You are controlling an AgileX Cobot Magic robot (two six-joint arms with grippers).
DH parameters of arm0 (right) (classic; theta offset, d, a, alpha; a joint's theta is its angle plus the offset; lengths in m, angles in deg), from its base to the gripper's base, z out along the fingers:
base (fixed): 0 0 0 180
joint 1: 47.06 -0.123 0 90
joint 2: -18.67 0 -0.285 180
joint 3: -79.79 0 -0.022 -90
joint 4: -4.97 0.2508 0 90
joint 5: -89.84 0 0.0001 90
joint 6: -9.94 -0.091 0 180
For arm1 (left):
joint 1: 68.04 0.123 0 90
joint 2: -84.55 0 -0.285 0
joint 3: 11.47 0 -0.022 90
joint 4: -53.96 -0.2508 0 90
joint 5: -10.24 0 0.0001 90
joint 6: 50.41 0.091 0 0
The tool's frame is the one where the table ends.
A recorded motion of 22 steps. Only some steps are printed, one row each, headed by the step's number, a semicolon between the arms.
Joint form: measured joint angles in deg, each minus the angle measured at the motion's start. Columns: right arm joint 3, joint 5, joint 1, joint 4, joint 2, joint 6; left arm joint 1, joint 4, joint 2, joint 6, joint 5, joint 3.
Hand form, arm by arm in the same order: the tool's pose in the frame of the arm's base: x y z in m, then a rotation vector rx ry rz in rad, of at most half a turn. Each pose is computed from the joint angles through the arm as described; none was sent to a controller.
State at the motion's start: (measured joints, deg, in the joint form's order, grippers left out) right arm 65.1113 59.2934 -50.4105 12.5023 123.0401 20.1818; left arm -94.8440 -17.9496 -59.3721 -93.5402 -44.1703 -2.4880
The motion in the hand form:
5: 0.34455 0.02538 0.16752 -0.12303 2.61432 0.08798; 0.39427 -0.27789 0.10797 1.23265 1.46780 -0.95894
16: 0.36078 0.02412 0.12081 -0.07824 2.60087 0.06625; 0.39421 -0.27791 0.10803 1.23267 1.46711 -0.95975
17: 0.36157 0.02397 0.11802 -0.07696 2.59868 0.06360; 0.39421 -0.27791 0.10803 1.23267 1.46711 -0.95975
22: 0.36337 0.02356 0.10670 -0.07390 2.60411 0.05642; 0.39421 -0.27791 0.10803 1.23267 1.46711 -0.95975
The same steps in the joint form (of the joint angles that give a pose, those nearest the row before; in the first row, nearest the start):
5: -6.27 10.67 0.00 2.11 5.03 0.00; 0.00 0.00 0.00 0.00 0.06 0.00
16: -6.40 20.52 0.00 3.29 13.76 0.00; 0.00 0.00 0.00 0.00 0.01 0.00
17: -6.42 21.19 0.00 3.29 14.27 0.00; 0.00 0.00 0.00 0.00 0.01 0.00
22: -6.46 22.94 0.00 3.29 16.25 0.00; 0.00 0.00 0.00 0.00 0.01 0.00

